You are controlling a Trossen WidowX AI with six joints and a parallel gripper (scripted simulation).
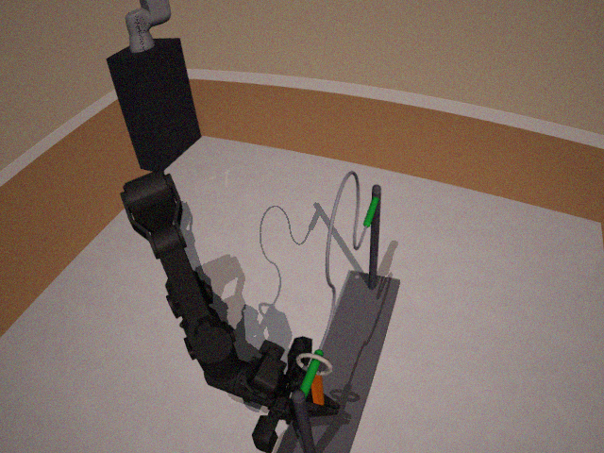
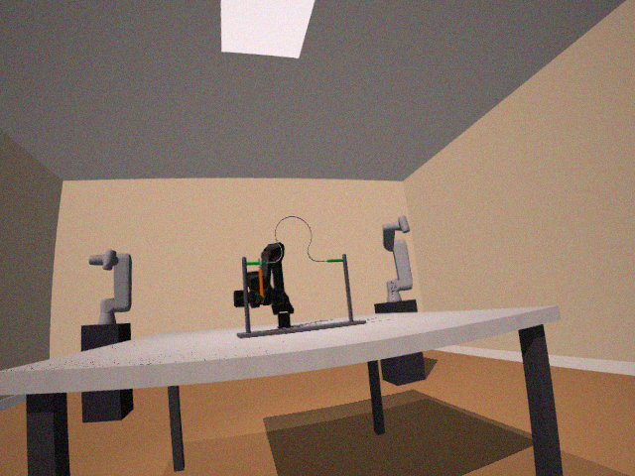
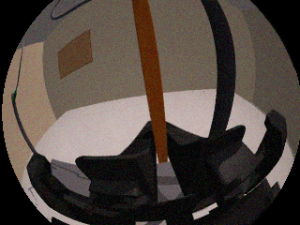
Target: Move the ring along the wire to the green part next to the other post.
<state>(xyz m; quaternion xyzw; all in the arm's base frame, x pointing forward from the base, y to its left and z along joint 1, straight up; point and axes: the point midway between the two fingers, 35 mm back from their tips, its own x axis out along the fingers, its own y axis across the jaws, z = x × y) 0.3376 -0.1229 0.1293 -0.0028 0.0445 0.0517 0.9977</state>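
Now: the ring with orange handle 3 cm behind my gripper tip and 9 cm above it.
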